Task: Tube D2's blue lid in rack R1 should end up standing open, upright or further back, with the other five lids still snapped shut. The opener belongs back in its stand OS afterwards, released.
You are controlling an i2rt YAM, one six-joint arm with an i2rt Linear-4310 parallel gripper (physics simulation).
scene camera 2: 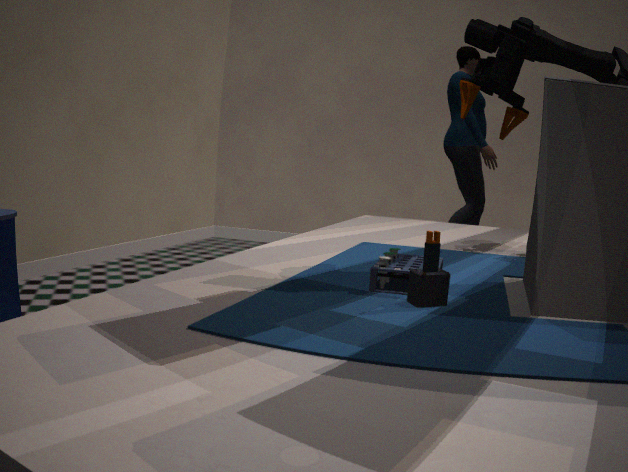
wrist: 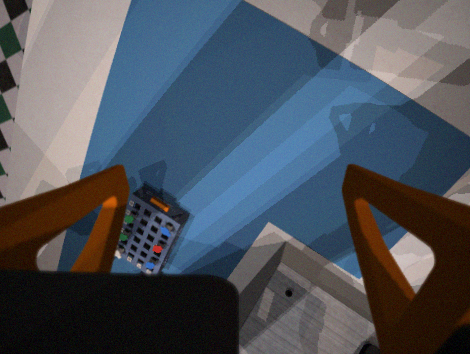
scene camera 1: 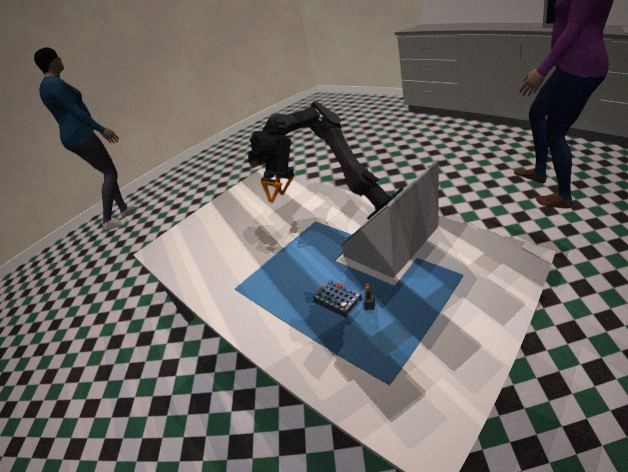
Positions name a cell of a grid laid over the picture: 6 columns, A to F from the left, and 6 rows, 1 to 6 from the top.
Labels:
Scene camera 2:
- my gripper: E2
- black opener stand: E4
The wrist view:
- my gripper: D3
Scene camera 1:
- my gripper: C3

